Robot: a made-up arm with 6 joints.
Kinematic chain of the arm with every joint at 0, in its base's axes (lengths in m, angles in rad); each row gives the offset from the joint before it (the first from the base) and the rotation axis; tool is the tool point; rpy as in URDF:
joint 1: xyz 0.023 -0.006 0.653 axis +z
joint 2: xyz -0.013 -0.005 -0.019 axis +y
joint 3: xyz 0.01 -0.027 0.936 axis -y
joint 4: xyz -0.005 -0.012 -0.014 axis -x
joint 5: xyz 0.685 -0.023 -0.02 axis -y
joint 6: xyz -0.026 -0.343 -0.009 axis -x
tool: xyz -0.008 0.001 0.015 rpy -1.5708 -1.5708 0
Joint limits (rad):
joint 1: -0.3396..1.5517
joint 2: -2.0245..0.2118
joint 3: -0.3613..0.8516
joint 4: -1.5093..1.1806
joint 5: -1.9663..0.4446
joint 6: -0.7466..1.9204
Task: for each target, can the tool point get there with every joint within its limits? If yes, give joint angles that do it. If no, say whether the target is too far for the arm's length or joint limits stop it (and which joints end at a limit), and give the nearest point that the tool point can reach.
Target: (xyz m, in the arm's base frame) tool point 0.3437 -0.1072 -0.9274
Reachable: no: joint limits stop it (at a limit: joint 2, joint 3, joint 4, joint 5, joint 6) | nearest point 0.5692 -0.1784 0.8437 | short by 1.787 m
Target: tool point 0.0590 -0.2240 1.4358
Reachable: yes | joints 0.0625 -0.8297 -0.1526 -1.0802 -0.9535 0.6503
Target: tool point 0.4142 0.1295 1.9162
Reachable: yes | joints 0.9524 -0.2920 -0.1276 0.9489 -1.2354 1.2051
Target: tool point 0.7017 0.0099 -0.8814
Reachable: no: joint limits stop it (at a limit: joint 2, joint 3, joint 4, joint 5, joint 6) | nearest point 0.5956 0.0074 0.8437 | short by 1.728 m
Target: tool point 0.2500 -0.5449 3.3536
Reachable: no: too far | nearest point 0.1644 -0.3417 2.3014 | short by 1.075 m
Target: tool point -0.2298 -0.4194 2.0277
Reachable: yes | joints 0.4614 -0.7453 0.1066 0.9149 -1.3335 -0.2691
